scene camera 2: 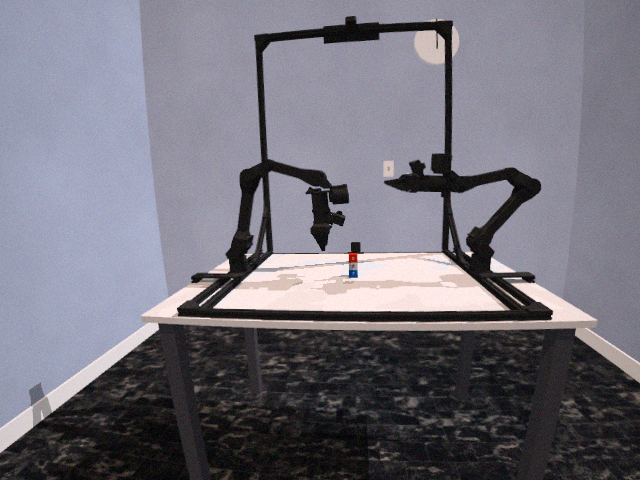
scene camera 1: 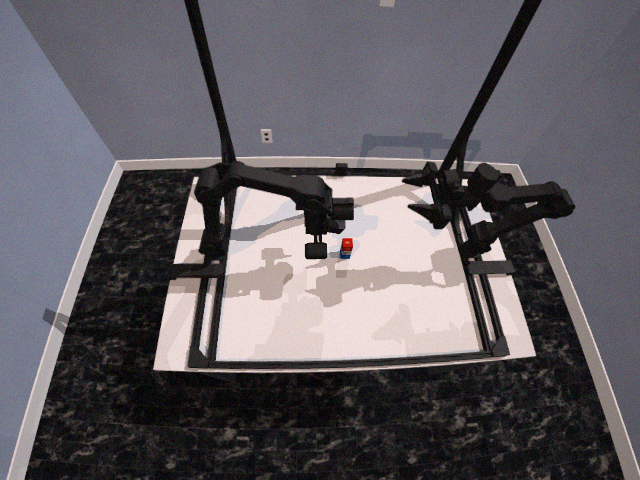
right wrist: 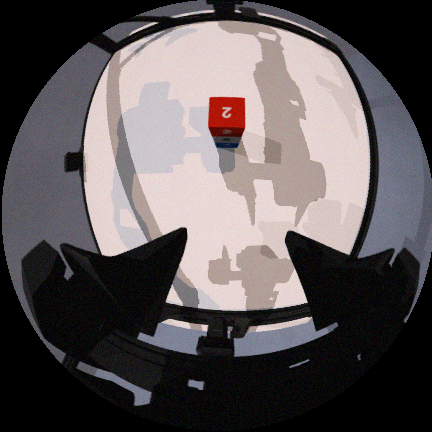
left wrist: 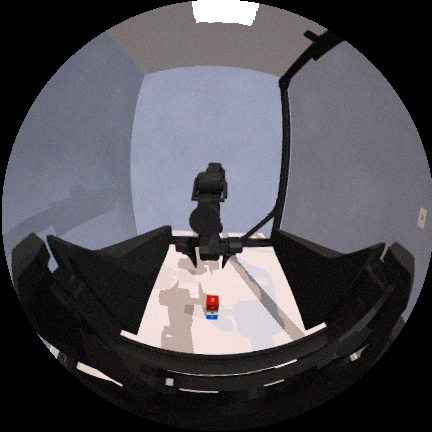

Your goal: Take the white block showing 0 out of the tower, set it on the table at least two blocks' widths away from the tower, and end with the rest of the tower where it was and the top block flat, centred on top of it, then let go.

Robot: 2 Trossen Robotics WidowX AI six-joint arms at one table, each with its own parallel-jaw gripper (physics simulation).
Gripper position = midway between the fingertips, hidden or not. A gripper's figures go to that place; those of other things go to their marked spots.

Scene:
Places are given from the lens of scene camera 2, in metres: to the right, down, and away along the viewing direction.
left gripper [scene camera 2: 385,182]: 0.23, -0.20, 1.06
right gripper [scene camera 2: 324,248]: 0.02, 0.03, 1.12

